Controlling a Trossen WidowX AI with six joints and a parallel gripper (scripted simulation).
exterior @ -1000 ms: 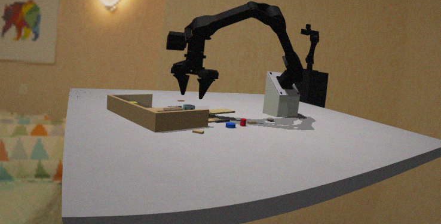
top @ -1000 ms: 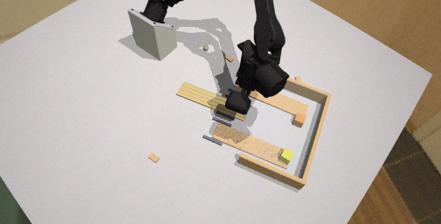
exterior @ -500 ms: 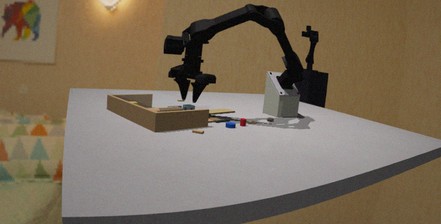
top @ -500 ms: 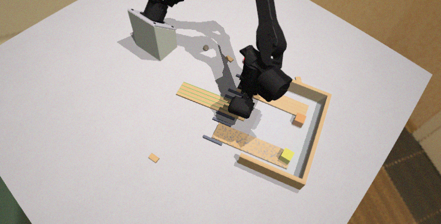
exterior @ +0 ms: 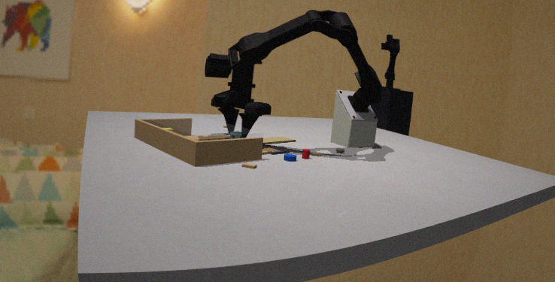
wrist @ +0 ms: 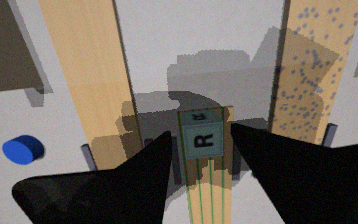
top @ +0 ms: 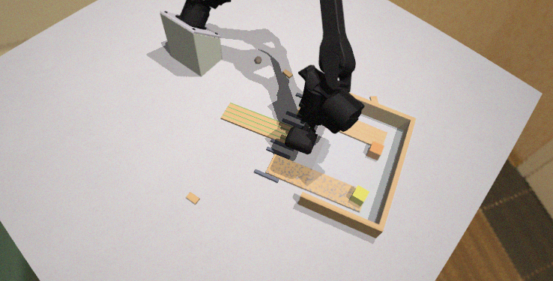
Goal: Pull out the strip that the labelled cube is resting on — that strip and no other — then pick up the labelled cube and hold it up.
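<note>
The teal cube marked r lies right at my gripper tip. Round my gripper tip: blue disc (18 cm to the left, 6 cm behind, 2 cm below); green-striped strip (10 cm behind, 4 cm to the right, 2 cm below); red cylinder (17 cm to the left, 11 cm behind, 1 cm below).
</note>
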